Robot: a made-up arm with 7 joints.
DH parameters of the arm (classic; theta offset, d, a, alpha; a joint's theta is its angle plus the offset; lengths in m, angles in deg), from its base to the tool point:
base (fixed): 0 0 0 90
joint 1: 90 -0.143 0 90
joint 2: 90 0 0 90
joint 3: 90 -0.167 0 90
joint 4: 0 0 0 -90
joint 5: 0 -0.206 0 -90
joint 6: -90 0 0 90
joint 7: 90 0 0 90
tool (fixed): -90 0 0 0
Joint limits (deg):
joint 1: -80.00..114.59
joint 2: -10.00..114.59
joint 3: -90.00..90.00
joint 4: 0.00..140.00
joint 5: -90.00..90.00
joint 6: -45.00..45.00
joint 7: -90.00..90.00
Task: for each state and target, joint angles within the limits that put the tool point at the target. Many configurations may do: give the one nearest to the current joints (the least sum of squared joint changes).
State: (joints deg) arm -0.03 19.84 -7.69 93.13 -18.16 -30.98 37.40
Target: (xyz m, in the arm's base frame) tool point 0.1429 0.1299 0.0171
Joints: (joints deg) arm 16.42 17.41 -7.90 135.94 -18.16 -30.98 37.40
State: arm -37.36 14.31 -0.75 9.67 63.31 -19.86 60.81
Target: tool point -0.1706 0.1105 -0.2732
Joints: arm -64.63 1.56 -12.93 59.93 63.31 -19.86 60.81
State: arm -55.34 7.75 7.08 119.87 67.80 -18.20 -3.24
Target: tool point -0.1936 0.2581 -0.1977
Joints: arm -80.00 0.18 35.38 73.55 67.80 -18.20 -3.24
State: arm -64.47 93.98 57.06 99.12 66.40 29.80 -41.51
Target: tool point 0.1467 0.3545 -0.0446
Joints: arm -66.26 70.57 60.98 91.73 66.40 29.80 -41.51
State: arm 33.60 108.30 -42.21 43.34 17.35 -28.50 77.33
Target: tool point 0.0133 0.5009 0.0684
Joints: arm 39.36 107.68 -51.04 24.47 17.35 -28.50 77.33
